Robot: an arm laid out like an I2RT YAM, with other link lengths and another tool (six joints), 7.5 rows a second.
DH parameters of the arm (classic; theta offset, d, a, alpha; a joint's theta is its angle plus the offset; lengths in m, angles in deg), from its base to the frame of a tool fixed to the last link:
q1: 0 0.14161 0.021 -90
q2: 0 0 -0.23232 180
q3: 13.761 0 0.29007 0
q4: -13.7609 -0.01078 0.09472 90
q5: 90 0.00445 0 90
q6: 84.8 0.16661 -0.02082 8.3
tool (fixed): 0 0.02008 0 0
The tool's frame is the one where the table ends.
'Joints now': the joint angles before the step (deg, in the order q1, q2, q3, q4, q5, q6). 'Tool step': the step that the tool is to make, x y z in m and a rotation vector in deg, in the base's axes. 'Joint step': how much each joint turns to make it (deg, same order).
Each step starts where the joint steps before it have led.
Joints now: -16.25, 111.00, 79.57, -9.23, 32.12, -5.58
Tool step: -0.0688, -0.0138, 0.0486, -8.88, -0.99, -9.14
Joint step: -0.18, -13.96, -12.79, 2.96, 12.14, -1.08
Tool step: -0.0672, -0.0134, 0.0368, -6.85, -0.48, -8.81
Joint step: -1.40, -11.85, -9.70, 1.54, 9.74, -1.60
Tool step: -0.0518, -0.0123, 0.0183, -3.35, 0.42, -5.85
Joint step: -2.69, -8.74, -6.60, 0.29, 4.43, -2.07
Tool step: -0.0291, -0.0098, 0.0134, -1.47, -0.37, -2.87
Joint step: -2.57, -5.32, -3.08, 0.18, 0.86, -1.79
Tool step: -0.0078, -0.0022, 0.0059, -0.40, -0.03, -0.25
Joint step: -0.84, -2.03, -0.88, 0.02, -0.36, -1.14
